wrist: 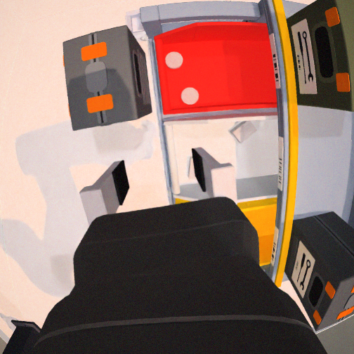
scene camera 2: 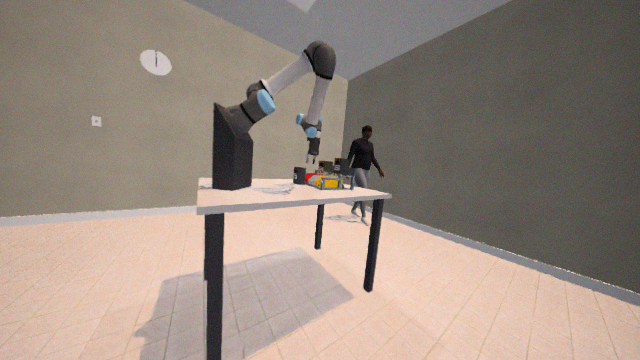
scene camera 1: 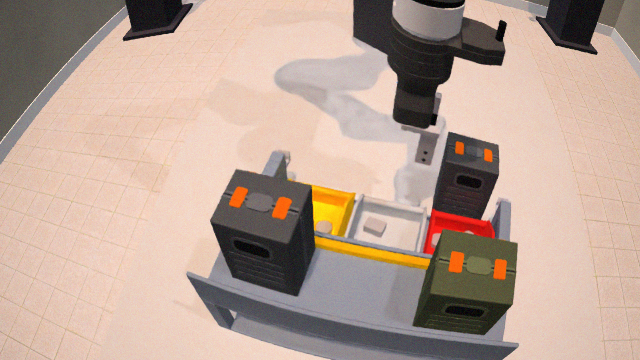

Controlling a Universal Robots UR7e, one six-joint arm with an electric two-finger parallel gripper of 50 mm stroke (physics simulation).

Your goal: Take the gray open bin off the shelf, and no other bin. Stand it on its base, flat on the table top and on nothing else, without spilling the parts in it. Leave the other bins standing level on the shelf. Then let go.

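Note:
Visible in the pictures: a gray open bin, a yellow bin, a red bin and the gripper. The wrist view also shows the gripper.

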